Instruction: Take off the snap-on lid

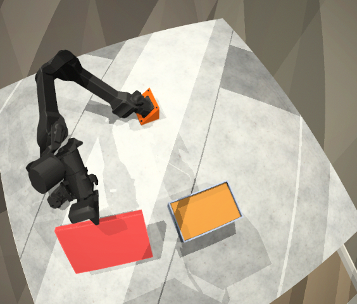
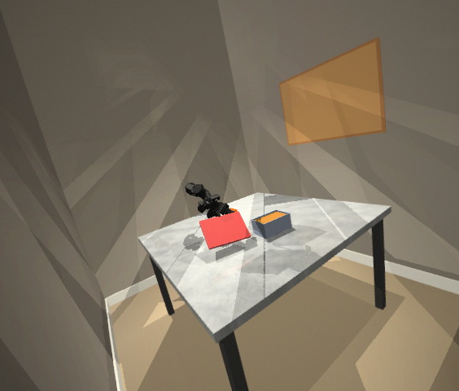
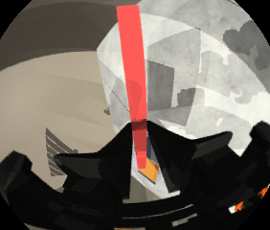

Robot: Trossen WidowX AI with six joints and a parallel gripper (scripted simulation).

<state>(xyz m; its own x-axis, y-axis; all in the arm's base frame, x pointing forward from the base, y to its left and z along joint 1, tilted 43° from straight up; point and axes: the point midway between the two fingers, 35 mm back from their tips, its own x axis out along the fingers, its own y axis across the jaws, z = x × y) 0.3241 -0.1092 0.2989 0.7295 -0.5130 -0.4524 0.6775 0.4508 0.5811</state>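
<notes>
The red lid lies 60 mm ahead of my gripper tip, 50 mm below it and 10 mm to the right of it. Round my gripper tip: grey storage box (300 mm to the left, 130 mm below, 90 mm ahead).
</notes>
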